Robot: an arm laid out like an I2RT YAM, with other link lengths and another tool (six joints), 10 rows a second.
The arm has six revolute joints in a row. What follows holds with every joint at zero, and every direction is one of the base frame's.
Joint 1 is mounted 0.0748 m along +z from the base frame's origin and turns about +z.
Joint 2 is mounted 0.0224 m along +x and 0.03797 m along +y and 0.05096 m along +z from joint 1 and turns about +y.
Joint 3 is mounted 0.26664 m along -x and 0.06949 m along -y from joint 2 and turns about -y.
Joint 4 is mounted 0.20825 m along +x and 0.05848 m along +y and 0.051 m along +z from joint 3 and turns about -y.
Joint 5 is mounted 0.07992 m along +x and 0.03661 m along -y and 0.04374 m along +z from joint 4 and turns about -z.
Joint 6 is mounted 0.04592 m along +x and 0.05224 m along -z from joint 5 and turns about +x.
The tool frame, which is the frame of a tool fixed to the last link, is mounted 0.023 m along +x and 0.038 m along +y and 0.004 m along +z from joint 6; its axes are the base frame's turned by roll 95.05, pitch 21.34 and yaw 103.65 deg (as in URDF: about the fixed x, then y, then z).
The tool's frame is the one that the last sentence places.
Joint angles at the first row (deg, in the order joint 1, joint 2, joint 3, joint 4, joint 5, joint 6):
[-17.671, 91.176, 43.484, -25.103, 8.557, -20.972]
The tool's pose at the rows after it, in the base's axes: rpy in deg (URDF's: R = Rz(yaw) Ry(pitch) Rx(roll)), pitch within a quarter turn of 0, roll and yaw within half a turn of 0; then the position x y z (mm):
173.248, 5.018, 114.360, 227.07, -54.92, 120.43
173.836, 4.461, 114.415, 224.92, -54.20, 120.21
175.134, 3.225, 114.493, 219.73, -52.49, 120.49
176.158, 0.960, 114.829, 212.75, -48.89, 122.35
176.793, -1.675, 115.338, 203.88, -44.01, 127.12
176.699, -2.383, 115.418, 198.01, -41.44, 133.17
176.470, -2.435, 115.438, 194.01, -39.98, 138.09
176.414, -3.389, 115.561, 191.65, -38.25, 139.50
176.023, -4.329, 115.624, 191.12, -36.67, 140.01
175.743, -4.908, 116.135, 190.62, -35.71, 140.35
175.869, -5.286, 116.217, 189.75, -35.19, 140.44
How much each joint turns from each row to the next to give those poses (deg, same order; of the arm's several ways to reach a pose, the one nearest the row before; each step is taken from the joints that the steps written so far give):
[-0.001, 0.001, 0.002, -0.242, 0.000, 0.022]
[0.001, -0.044, 0.000, -0.852, -0.022, 0.001]
[-0.001, -0.284, 0.020, -2.096, -0.044, 0.020]
[0.002, -0.612, 0.043, -2.929, -1.027, -0.064]
[-0.001, -1.399, 0.023, -3.651, -1.574, -0.219]
[-0.022, -1.901, 0.000, -2.315, -0.589, 0.000]
[-0.021, -1.618, 0.001, -1.488, -0.197, 0.001]
[0.000, -0.372, -0.002, -0.982, -0.744, 0.000]
[0.044, -0.001, 0.001, -0.374, -0.939, 0.153]
[-0.002, 0.002, 0.001, -0.175, -0.678, -0.395]
[0.001, -0.001, 0.000, -0.349, -0.197, -0.066]

